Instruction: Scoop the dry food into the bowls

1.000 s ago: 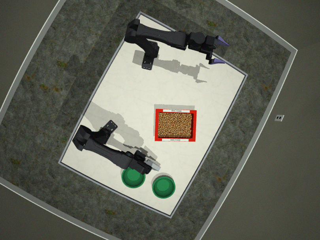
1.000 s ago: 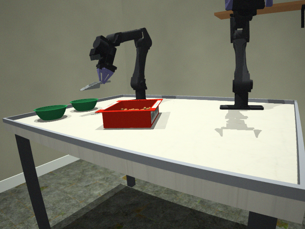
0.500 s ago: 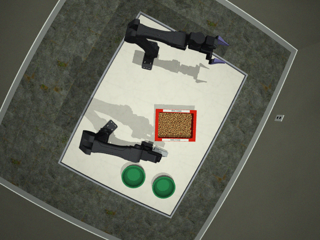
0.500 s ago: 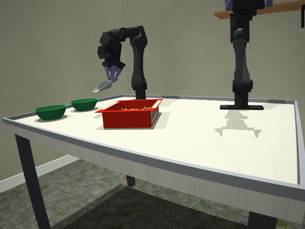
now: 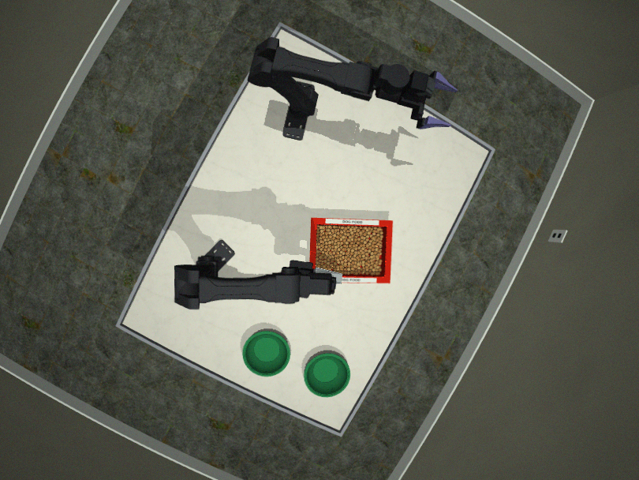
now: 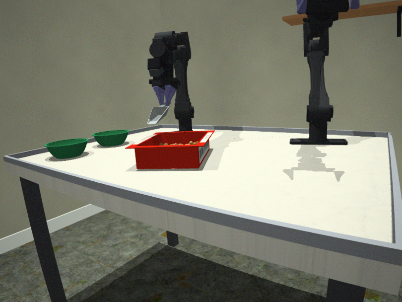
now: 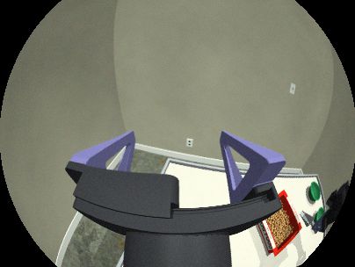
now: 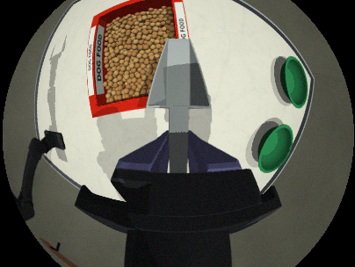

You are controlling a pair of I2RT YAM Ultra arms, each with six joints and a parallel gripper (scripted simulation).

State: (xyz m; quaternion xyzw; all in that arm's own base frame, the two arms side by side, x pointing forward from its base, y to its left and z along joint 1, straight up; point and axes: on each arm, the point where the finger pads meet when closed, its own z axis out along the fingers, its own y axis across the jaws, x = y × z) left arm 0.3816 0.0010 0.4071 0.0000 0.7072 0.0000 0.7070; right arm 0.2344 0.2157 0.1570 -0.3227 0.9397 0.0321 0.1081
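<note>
The box lies 11 cm ahead of my right hand, 14 cm to the left of it and 11 cm below it. Round my right hand: grey scoop: 4 cm ahead, 2 cm to the left, 2 cm below.
</note>
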